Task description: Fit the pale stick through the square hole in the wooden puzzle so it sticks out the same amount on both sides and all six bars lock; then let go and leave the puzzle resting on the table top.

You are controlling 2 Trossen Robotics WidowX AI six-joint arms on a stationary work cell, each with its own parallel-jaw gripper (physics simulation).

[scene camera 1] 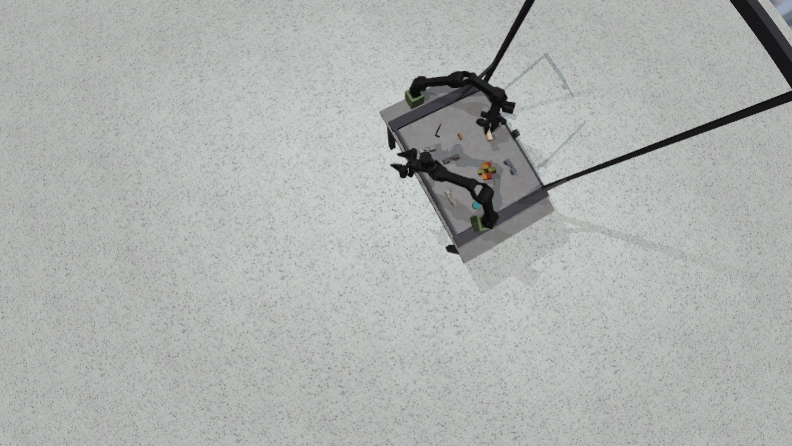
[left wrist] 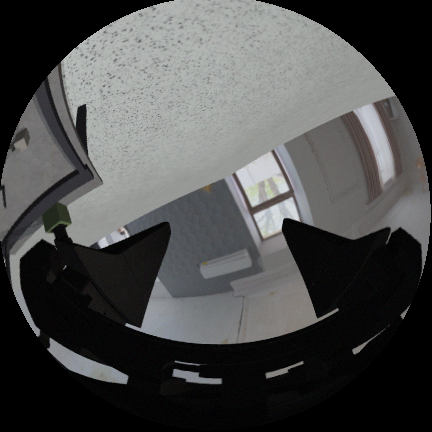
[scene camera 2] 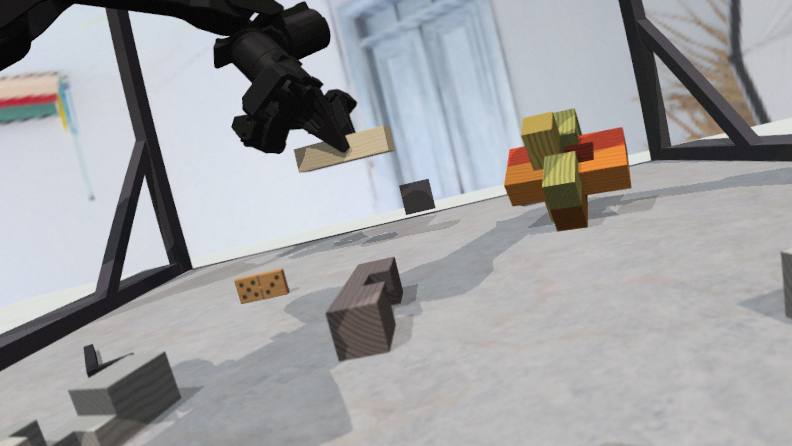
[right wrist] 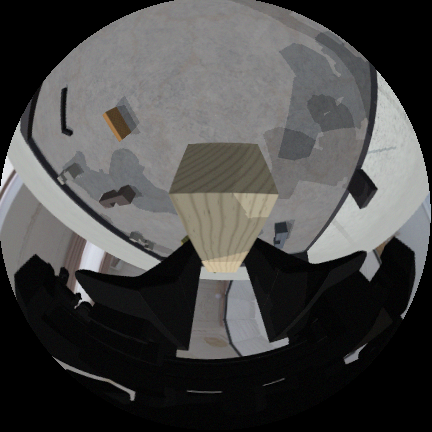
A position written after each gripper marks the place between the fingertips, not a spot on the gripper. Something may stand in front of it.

Observation:
The left gripper (left wrist: 227,225) is open and holds nothing. The right gripper (scene camera 2: 352,150) carries a pale stick (scene camera 2: 375,141); nothing else touches it. Also in view: a black frame post (scene camera 2: 120,27).
The pale stick shows as well in the right wrist view (right wrist: 223,192). The right gripper shows as well in the right wrist view (right wrist: 220,238). The left wrist view misses the pale stick: it is out of frame.

